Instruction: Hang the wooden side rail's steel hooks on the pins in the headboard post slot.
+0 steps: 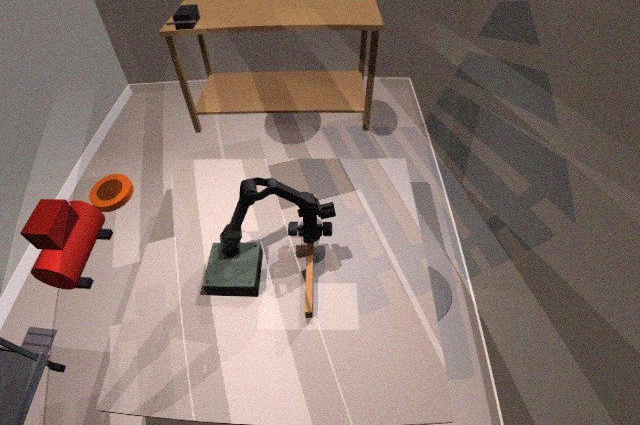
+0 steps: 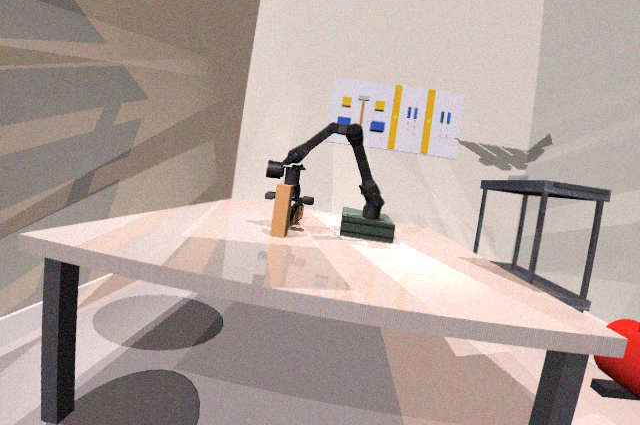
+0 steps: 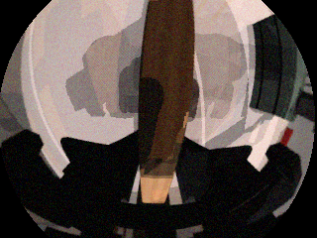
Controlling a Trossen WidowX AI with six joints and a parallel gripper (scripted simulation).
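My gripper tip is now 12 cm to the right of the wooden headboard post, 4 cm below it and 2 cm short of it.
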